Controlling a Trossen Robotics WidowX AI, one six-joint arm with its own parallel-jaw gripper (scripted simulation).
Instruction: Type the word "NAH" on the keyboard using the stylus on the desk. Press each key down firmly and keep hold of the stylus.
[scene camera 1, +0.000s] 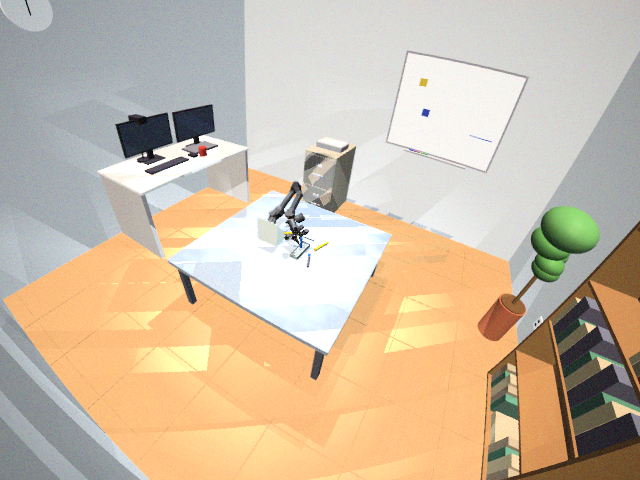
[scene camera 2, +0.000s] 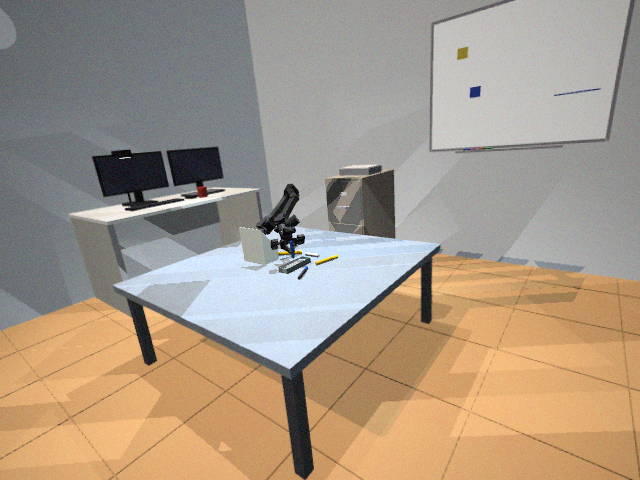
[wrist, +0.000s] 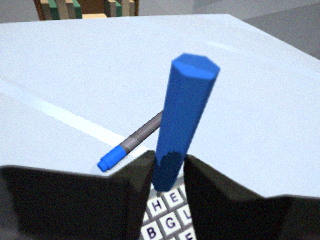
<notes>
I see my gripper (wrist: 168, 159) and a blue stylus (wrist: 192, 77).
</notes>
